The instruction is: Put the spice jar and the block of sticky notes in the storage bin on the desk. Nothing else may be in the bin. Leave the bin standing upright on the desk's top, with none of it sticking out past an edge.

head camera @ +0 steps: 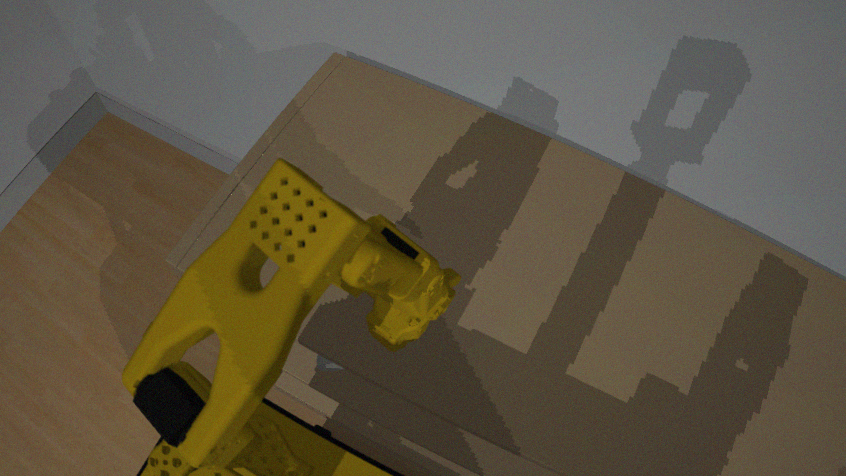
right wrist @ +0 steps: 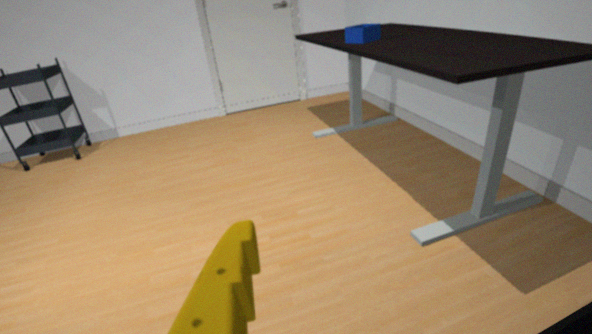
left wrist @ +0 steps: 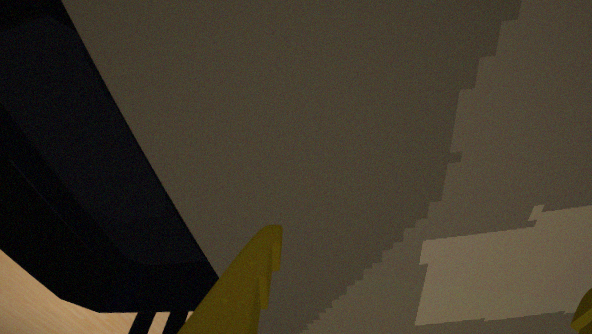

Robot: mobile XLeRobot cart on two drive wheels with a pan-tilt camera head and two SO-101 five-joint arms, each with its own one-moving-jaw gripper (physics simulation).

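Pixels of known places: left end effector, tool point: (head camera: pixel 403 340) (left wrist: pixel 281 242); right end effector, tool point: (right wrist: pixel 255 239); left arm's base, origin of the base link: (head camera: pixel 208 475).
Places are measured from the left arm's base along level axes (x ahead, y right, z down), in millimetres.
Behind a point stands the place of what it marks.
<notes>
A blue storage bin (right wrist: pixel 362 34) @(z 11, x -1595, y -508 mm) stands upright on the dark desk (right wrist: pixel 450 51) @(z 55, x -1155, y -637 mm), near its far end in the right wrist view. The spice jar and the block of sticky notes do not show. My left gripper (head camera: pixel 424 316) (left wrist: pixel 431 261) is open and empty, above a brown furniture top, far from the bin. In the left wrist view its fixed jaw is at the lower middle and a bit of the moving jaw is at the right edge. My right gripper (right wrist: pixel 249 235) shows one notched jaw, so it is fully open; it points over the floor, far from the desk.
The brown furniture top (head camera: pixel 520 266) @(z 165, x 330, y 115 mm) (left wrist: pixel 300 125) @(z 165, x 200, y 25 mm) meets a grey wall (head camera: pixel 443 47) @(z 117, x 546, y -87 mm) at the back. Wooden floor (head camera: pixel 53 260) @(z 775, x 109, y -934 mm) (right wrist: pixel 150 200) @(z 775, x -1899, y 711 mm) lies beside it. A black edge (left wrist: pixel 100 175) fills the left of the left wrist view. A dark trolley (right wrist: pixel 40 107) @(z 358, x -3202, y 1629 mm) stands left of a door (right wrist: pixel 252 55) @(z 261, x -3201, y -255 mm).
</notes>
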